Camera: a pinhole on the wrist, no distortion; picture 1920 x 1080 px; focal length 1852.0 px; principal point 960.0 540.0 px. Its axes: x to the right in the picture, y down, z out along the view. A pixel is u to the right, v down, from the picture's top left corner.
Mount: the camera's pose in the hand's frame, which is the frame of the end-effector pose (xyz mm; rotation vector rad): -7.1 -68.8 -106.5 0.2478 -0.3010 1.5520
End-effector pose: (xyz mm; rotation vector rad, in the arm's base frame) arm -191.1 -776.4 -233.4 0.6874 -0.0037 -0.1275
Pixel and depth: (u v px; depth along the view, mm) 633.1 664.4 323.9
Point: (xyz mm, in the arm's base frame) -265.3 -1062.5 -242.5
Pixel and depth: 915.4 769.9 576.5
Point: -340.0 -1248.7 -75.5
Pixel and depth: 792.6 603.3 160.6
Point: -226.6 -904.2 -289.4
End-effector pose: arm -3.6 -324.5 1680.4 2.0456 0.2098 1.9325
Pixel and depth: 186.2 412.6 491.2
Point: 327.6 46.1 1540.3
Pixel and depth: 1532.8 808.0 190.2
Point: 92.5 -275.8 1612.6
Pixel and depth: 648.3 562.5 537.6
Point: 395.1 -64.5 1527.6
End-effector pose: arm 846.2 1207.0 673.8 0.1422 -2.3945 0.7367
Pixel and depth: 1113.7 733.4 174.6
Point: 869.4 1075.0 669.3
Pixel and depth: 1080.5 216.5 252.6
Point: 787.9 1017.3 667.3
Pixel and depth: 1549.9 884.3 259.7
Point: 831.8 1046.7 566.4
